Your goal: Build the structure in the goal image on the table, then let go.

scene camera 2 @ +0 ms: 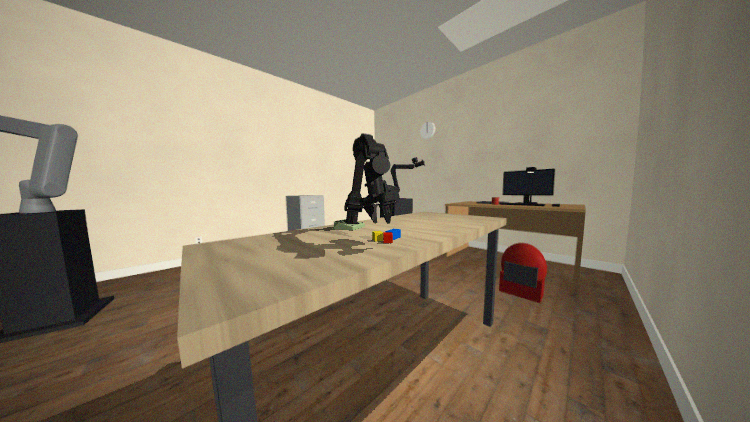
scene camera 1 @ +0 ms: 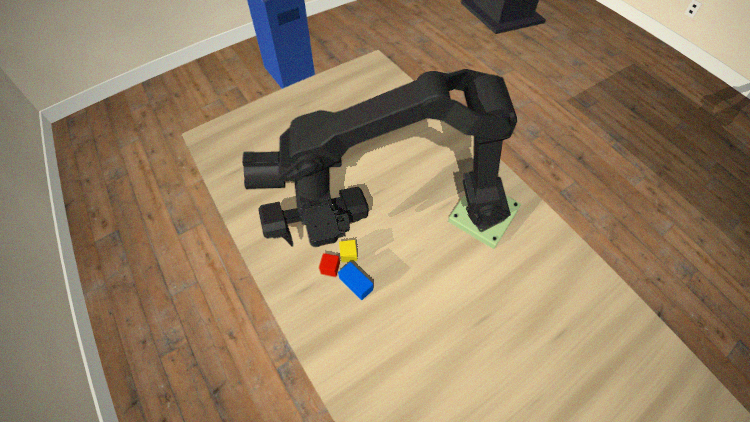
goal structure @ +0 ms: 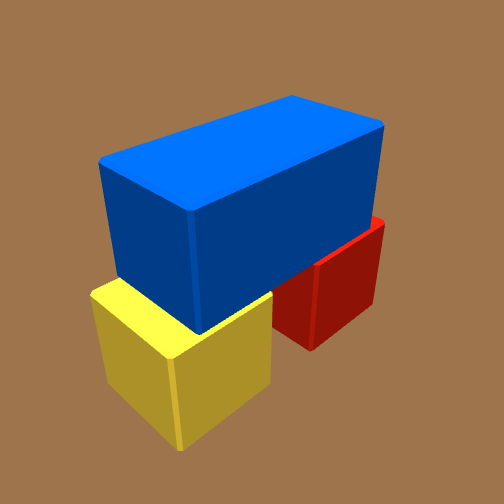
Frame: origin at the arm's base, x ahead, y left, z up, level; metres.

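Seen in the pictures: gripper, fingertip midpoint: (scene camera 2: 381, 223); arm's base at its link origin: (scene camera 2: 351, 222) (scene camera 1: 485, 214).
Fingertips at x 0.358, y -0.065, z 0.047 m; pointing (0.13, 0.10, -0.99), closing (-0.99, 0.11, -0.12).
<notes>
Pixels of each thing's top centre, then the offset from my fingertips to it. Level surfaces: height alone.
- yellow block at its top centre: (scene camera 1: 347, 247) (scene camera 2: 377, 231) dz -0.041, dx -0.056, dy +0.020 m
- red block at its top centre: (scene camera 1: 328, 261) (scene camera 2: 387, 233) dz -0.041, dx -0.010, dy +0.034 m
- longer blue block at its top centre: (scene camera 1: 355, 277) (scene camera 2: 393, 230) dz -0.041, dx -0.045, dy +0.087 m
- wooden table at its surface level: dz -0.074 m
A yellow block (scene camera 1: 348, 249) (scene camera 2: 377, 236), a red block (scene camera 1: 329, 264) (scene camera 2: 388, 238) and a longer blue block (scene camera 1: 356, 280) (scene camera 2: 396, 233) sit close together on the wooden table (scene camera 1: 472, 335) (scene camera 2: 251, 293). None is stacked on another. The blue block lies on its long side, angled to the other two. Whether the blocks touch is too small to tell. My gripper (scene camera 1: 316, 241) (scene camera 2: 382, 220) is open and empty, pointing down. It hangs above the table, close to the blocks and higher than they are. In scene camera 1 the wrist partly hides the fingers.
My arm's green base plate (scene camera 1: 455, 224) (scene camera 2: 348, 225) is fixed on the table. A blue cabinet (scene camera 1: 285, 47) stands beyond the table's far end in scene camera 1. A desk (scene camera 2: 524, 216) with a monitor (scene camera 2: 528, 182) and a red rounded object (scene camera 2: 523, 257) stand beyond the table in scene camera 2.
</notes>
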